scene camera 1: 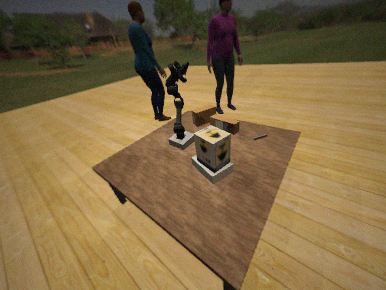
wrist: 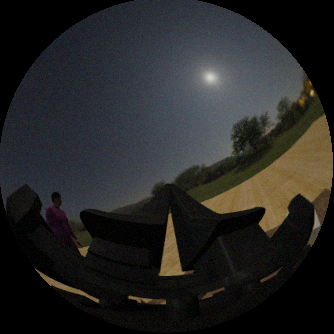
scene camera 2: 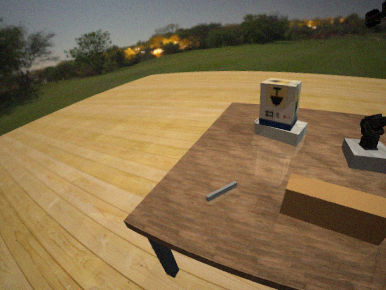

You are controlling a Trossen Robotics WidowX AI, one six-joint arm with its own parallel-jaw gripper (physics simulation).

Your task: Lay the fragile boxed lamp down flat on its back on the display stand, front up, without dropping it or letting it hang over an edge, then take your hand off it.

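Seen in the pictures: gripper, fingertip midpoint: [scene camera 1: 188, 62] [wrist: 169, 187]; arm's base, link origin: [scene camera 1: 180, 137] [scene camera 2: 367, 146].
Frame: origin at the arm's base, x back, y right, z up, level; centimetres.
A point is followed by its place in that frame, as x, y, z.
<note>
The boxed lamp [scene camera 1: 213, 150] @(-45.5, 30.9, 18.3) [scene camera 2: 278, 104] @(-42.4, 13.5, 13.2) is a white and yellow carton with dark lamp pictures and a blue band along its bottom. It stands upright on the pale display stand [scene camera 1: 219, 174] @(-48.5, 30.1, -0.8) [scene camera 2: 278, 134] @(-41.1, 12.1, -2.7), with its blue band down. A lamp picture also shows on its top face. My gripper [wrist: 169, 187] @(-13.7, -6.4, 59.1) is shut and empty, its fingertips meeting in the wrist view. The arm is raised high above its base in scene camera 1, behind and to the left of the box, well apart from it. The box does not show in the wrist view.
The arm's base [scene camera 1: 181, 140] @(-3.4, 4.3, -0.3) [scene camera 2: 364, 156] @(-6.1, -9.0, 0.2) stands beside the display stand on the brown table [scene camera 1: 165, 190] @(-19.2, 51.4, -6.6) [scene camera 2: 200, 220] @(-68.6, -43.4, -6.6). Two brown blocks [scene camera 1: 204, 116] @(-5.1, -41.1, 2.5) [scene camera 1: 226, 124] @(-32.7, -31.4, 1.7) lie behind it. A thin grey bar [scene camera 1: 260, 137] @(-64.3, -29.1, -5.4) [scene camera 2: 221, 191] @(-64.2, -30.8, -4.9) lies near the table's edge. Two people [scene camera 1: 146, 60] [scene camera 1: 223, 45] stand beyond the table.
</note>
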